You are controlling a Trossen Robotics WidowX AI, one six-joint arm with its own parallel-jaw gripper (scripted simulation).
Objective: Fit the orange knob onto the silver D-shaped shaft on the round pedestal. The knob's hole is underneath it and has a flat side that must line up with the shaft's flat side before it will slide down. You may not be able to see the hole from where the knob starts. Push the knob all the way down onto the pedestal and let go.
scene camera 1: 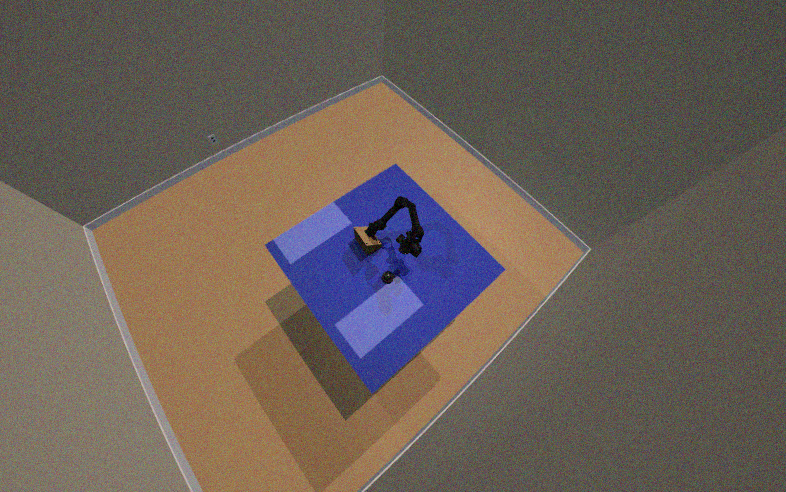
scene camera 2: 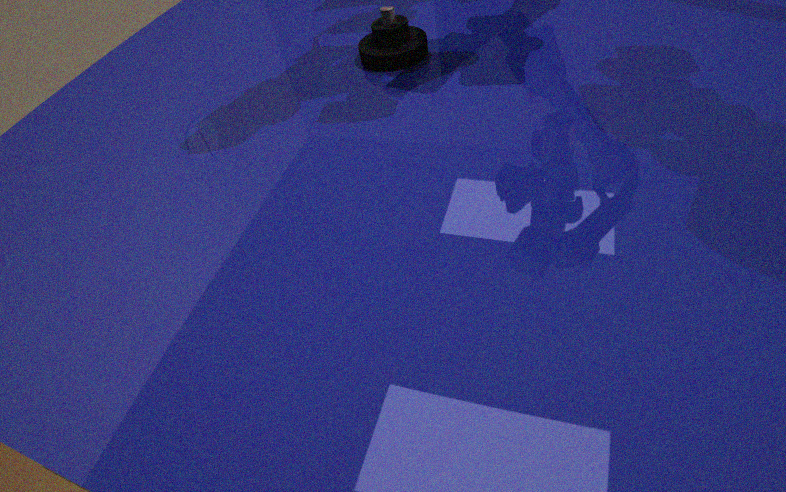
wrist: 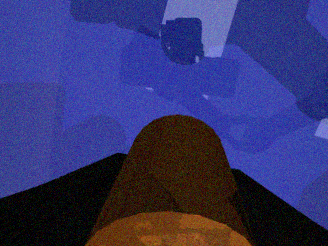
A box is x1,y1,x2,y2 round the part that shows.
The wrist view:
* my gripper: [0,152,327,245]
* orange knob: [85,114,255,245], held by my gripper
